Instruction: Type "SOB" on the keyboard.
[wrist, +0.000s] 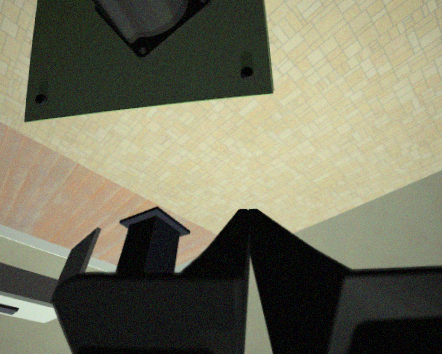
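Seen in the pictures: gripper, fingertip midpoint: (247, 218); arm's base, link origin: (152, 6).
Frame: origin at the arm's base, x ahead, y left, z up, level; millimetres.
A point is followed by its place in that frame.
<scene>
My gripper (247, 218) {x 31, y -76, z 147 mm} is shut, with its two black fingertips meeting at the lower middle of the wrist view and nothing between them. Its tips show against the cream tiled surface (320, 150) {x 66, y -389, z -185 mm}. The height of the tips above that surface is hard to tell. The keyboard does not show in this view, and neither do its S, O and B keys.
A dark green plate (165, 80) {x -5, y -35, z 50 mm} with the arm's grey base (150, 17) {x 6, y -2, z 34 mm} on it is at the upper left. A dark post (150, 247) with a flat cap shows behind the gripper. Reddish wood planks (55, 185) are at the left, a plain grey-green area (390, 225) at the right.
</scene>
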